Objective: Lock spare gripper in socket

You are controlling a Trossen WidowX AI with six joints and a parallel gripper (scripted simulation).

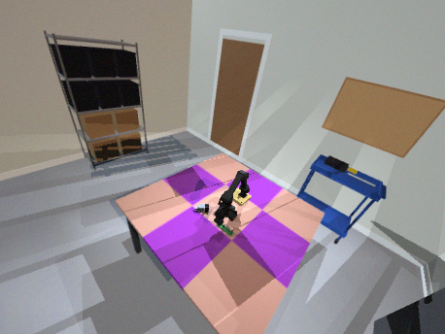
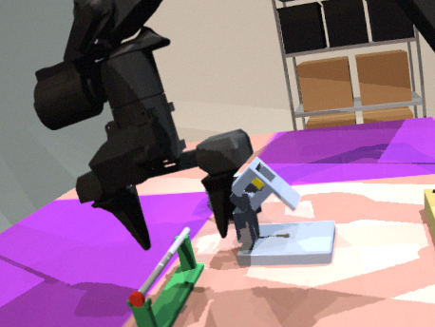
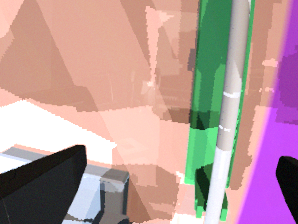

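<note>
The green cradle is 2 cm ahead of my gripper tip, 3 cm to the left of it and 3 cm below it. Round my gripper tip: spare gripper: 3 cm ahead, 22 cm to the right, 3 cm below; mount: 7 cm behind, 9 cm to the right.
</note>
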